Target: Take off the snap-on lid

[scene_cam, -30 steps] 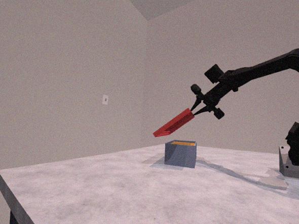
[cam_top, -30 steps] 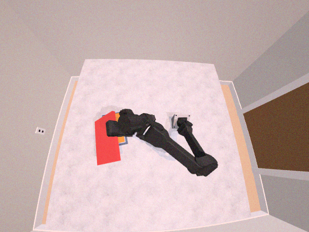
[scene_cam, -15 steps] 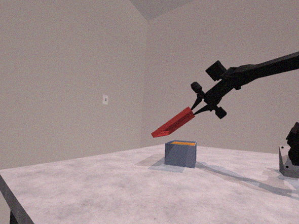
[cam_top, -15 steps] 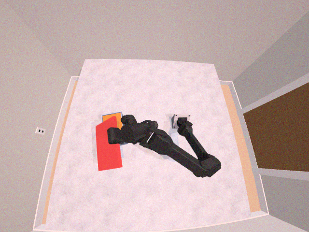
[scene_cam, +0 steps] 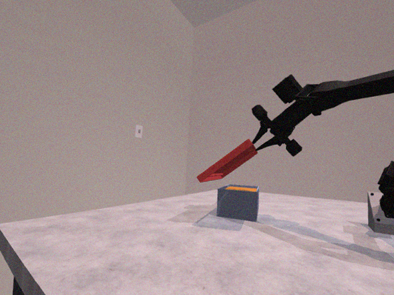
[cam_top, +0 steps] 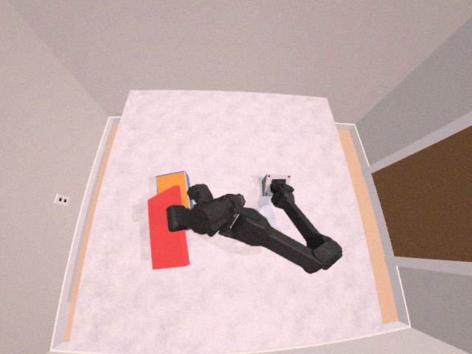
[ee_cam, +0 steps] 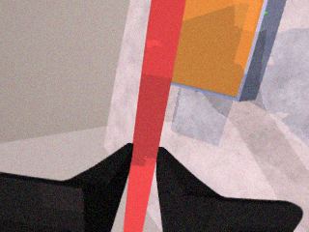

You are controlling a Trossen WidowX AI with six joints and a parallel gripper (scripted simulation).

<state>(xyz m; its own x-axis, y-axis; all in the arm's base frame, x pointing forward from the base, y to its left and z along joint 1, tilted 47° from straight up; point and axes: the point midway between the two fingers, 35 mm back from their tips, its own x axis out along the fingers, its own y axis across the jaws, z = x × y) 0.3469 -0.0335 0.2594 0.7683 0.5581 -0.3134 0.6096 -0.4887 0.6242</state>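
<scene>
Right now the lid is 70 mm ahead of my gripper tip, 10 mm to the left of it and 50 mm below it. From my gripper tip the other things lie so: storage box: 80 mm ahead, 130 mm to the right, 190 mm below.
</scene>
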